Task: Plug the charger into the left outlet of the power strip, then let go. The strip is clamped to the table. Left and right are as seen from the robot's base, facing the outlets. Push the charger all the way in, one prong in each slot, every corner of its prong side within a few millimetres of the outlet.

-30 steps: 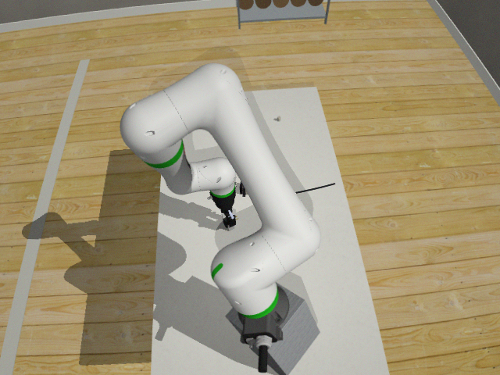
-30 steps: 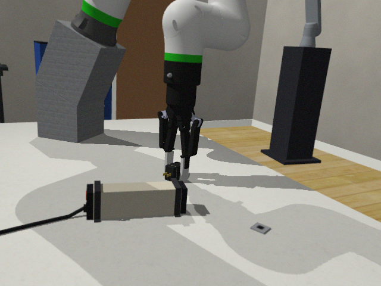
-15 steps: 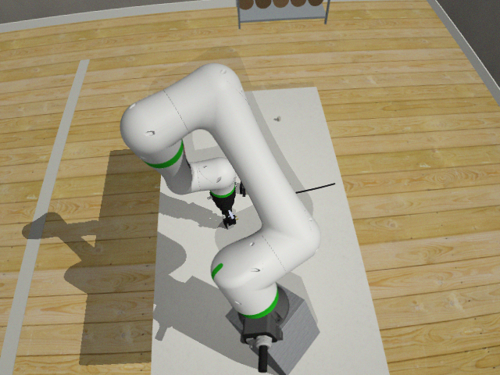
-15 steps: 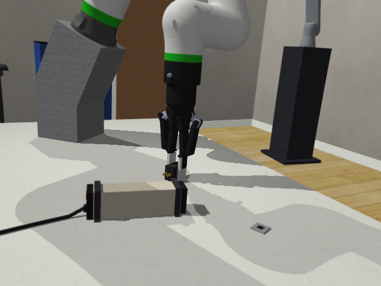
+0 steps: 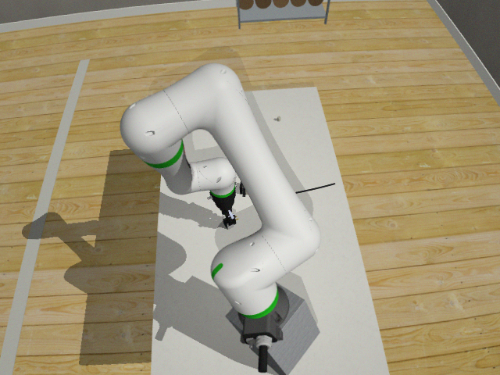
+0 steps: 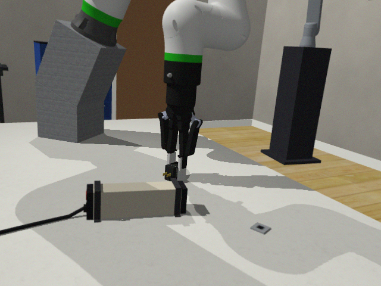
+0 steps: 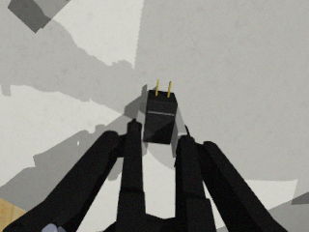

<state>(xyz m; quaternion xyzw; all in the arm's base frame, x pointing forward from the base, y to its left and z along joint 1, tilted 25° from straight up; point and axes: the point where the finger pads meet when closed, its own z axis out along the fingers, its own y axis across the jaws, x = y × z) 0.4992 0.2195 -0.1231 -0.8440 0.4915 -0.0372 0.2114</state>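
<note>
Now: hand 10 mm short of the black charger, 10 mm to the left of it and 10 mm above it. From my hand the other things lie so: grey square plate (290 mm ahead, 80 mm to the left, 30 mm below).
</note>
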